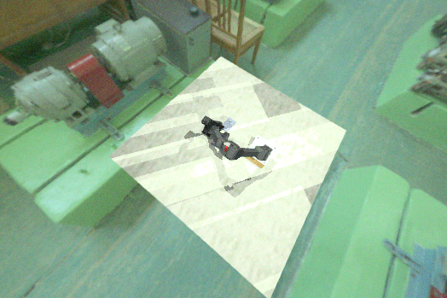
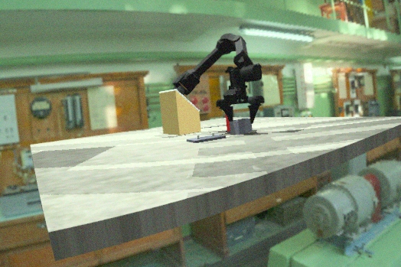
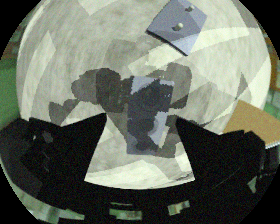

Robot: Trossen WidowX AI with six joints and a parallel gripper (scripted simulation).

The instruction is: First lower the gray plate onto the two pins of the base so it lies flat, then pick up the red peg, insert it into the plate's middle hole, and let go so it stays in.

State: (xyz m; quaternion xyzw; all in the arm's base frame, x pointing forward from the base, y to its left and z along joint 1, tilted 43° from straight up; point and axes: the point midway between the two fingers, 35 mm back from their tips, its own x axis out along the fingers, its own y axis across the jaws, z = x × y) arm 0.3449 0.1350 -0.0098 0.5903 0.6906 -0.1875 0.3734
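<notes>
Right now my gripper tip is right at the gray plate. The rest, counted from my gripper tip: red peg 11 cm behind, 2 cm to the left, 1 cm above; then dark base 17 cm to the right, 3 cm below.
</notes>
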